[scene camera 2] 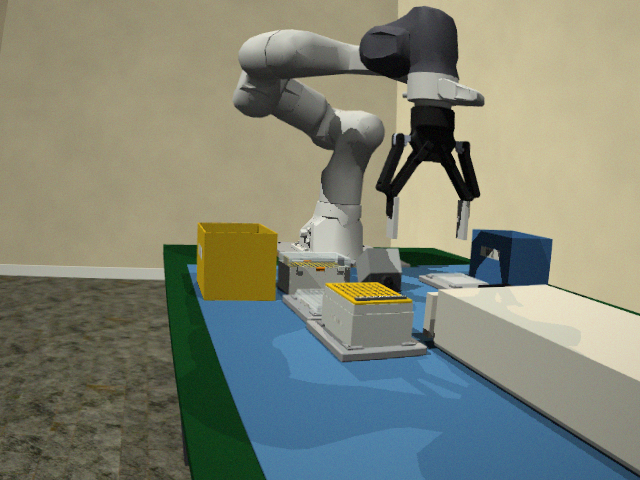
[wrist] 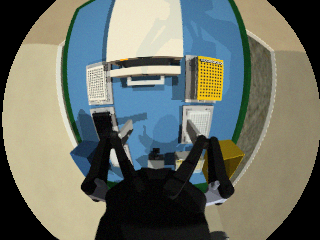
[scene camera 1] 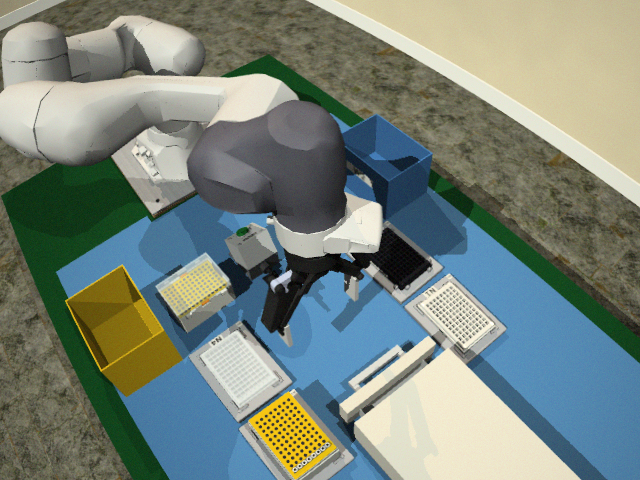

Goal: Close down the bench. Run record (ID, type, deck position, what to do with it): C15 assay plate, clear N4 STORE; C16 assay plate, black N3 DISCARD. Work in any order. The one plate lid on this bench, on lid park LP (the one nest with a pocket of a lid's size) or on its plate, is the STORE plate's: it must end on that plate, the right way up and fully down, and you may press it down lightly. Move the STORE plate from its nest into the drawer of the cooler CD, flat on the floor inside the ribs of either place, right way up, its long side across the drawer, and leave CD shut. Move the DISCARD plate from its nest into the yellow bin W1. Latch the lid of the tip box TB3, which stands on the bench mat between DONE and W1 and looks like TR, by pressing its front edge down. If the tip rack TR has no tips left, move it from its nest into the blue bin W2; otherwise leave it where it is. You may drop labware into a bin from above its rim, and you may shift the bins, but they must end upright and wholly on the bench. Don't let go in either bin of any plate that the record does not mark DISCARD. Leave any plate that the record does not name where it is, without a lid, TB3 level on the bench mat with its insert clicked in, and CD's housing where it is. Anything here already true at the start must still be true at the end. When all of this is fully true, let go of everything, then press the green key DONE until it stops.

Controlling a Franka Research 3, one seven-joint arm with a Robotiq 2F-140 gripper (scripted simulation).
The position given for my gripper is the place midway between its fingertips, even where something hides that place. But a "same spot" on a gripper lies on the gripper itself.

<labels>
my gripper: scene camera 2; wrist 159, 125; scene camera 1
same spot on my gripper: (scene camera 2: 399, 140) = (scene camera 1: 279, 294)
</labels>
